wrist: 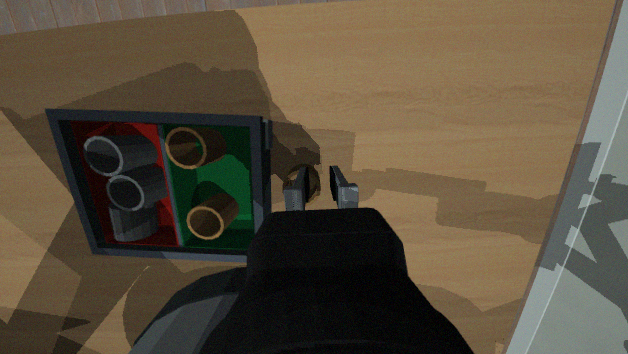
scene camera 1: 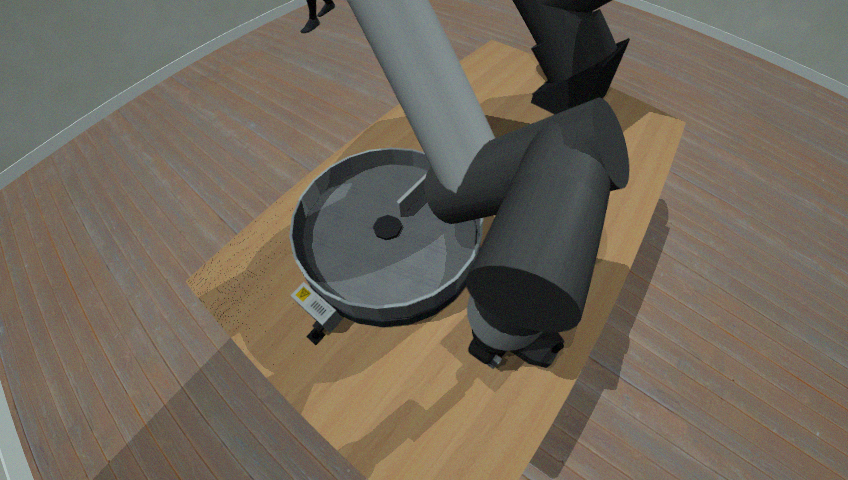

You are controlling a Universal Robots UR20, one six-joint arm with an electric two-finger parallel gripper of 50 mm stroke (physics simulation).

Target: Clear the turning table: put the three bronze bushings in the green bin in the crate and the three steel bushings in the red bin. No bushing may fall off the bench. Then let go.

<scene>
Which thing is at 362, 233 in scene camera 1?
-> A turning table.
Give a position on a crate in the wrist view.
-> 244, 172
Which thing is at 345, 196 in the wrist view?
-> My gripper.
</scene>
